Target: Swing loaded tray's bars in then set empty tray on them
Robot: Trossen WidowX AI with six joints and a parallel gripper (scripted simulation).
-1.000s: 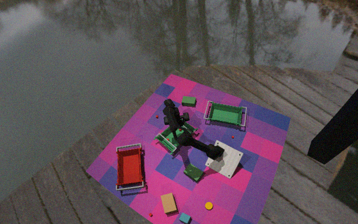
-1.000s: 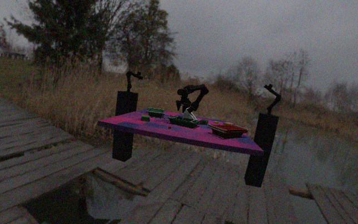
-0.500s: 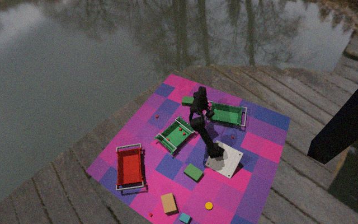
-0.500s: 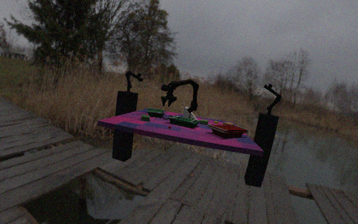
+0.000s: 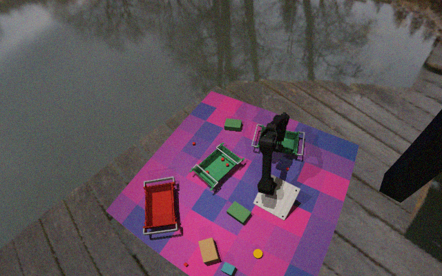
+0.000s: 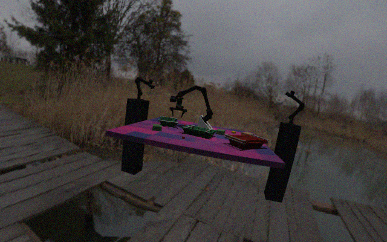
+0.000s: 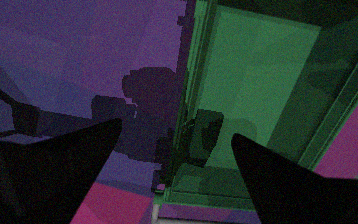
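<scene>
My gripper tip is 80 mm to the left of the green tray, 50 mm above it and 30 mm short of it. From my gripper tip the other things lie so: yellow disc: 620 mm to the left, 260 mm behind, 90 mm below; tan block: 770 mm to the left, 60 mm below, 30 mm behind; teal block: 780 mm to the left, 180 mm behind, 70 mm below.
</scene>
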